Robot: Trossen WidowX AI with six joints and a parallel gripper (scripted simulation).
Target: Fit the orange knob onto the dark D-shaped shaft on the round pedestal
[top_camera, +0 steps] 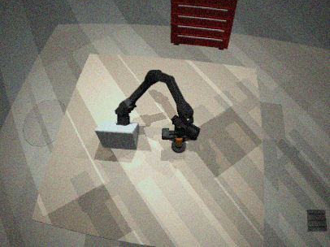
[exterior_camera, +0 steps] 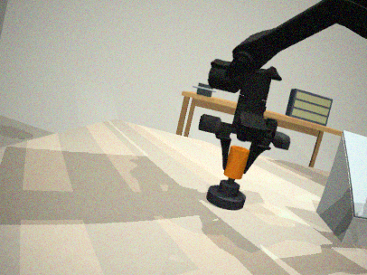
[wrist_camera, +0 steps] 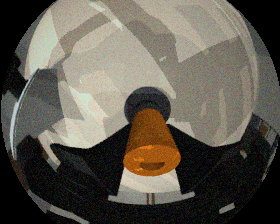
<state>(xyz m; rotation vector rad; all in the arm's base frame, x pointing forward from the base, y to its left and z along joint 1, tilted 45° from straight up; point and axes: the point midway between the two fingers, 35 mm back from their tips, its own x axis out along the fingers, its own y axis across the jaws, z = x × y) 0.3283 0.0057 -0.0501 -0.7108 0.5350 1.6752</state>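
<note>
The orange knob lies 20 mm above my gripper tip. Also, from my gripper tip: dark round pedestal (40 mm below).
</note>
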